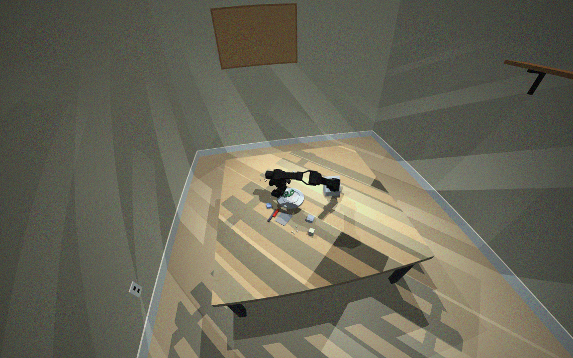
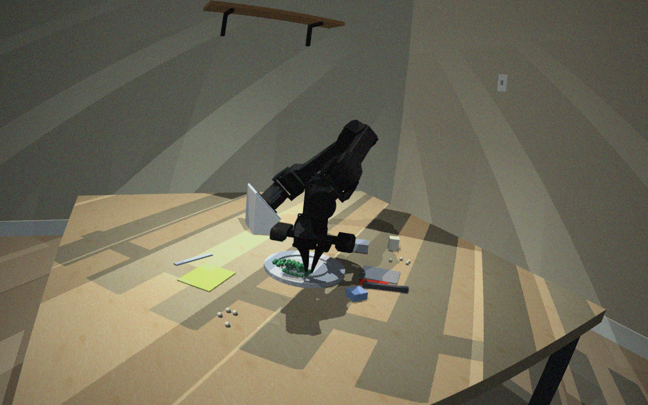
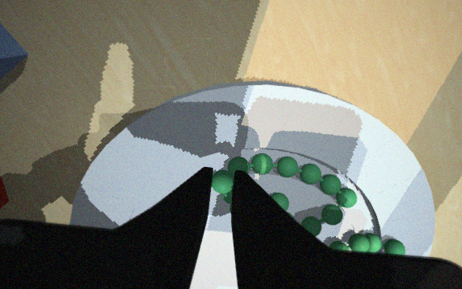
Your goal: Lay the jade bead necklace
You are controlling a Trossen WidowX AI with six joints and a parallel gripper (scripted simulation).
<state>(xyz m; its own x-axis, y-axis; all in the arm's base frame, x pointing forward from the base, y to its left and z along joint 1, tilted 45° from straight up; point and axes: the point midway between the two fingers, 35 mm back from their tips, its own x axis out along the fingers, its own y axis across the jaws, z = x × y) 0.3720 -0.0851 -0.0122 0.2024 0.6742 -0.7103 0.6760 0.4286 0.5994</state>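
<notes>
My gripper tip is 60 mm past the round grey bead board, 30 mm to the right of it and 20 mm above it. From my gripper tip the other things lie so: grey plate: 190 mm to the left, 40 mm ahead, 20 mm below; then blue block: 110 mm ahead, 60 mm to the left, 20 mm below; then red and black pen: 140 mm to the left, 90 mm ahead, 20 mm below.
</notes>
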